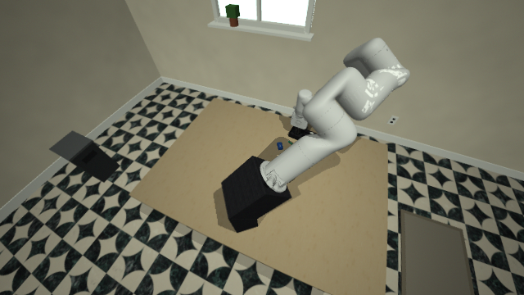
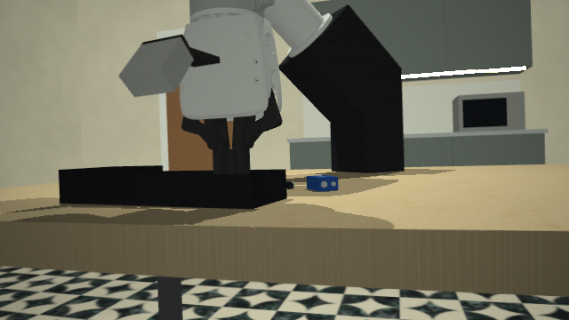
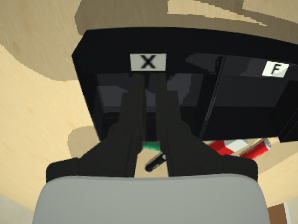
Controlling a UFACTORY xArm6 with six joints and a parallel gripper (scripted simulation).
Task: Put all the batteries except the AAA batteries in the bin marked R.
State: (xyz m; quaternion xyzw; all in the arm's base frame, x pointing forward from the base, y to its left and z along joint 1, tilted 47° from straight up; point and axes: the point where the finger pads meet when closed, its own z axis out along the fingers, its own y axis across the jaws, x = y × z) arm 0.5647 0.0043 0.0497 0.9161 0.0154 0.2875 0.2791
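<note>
The blue block battery is 12 cm behind my hand, 8 cm to the left of it and 3 cm below it. The rest, counted from my hand: black bin (2 cm behind, 8 cm to the right, 2 cm below); then red thing (11 cm behind, 7 cm to the right, 3 cm below); then green cylinder battery (9 cm behind, 2 cm to the left, 3 cm below).
</note>
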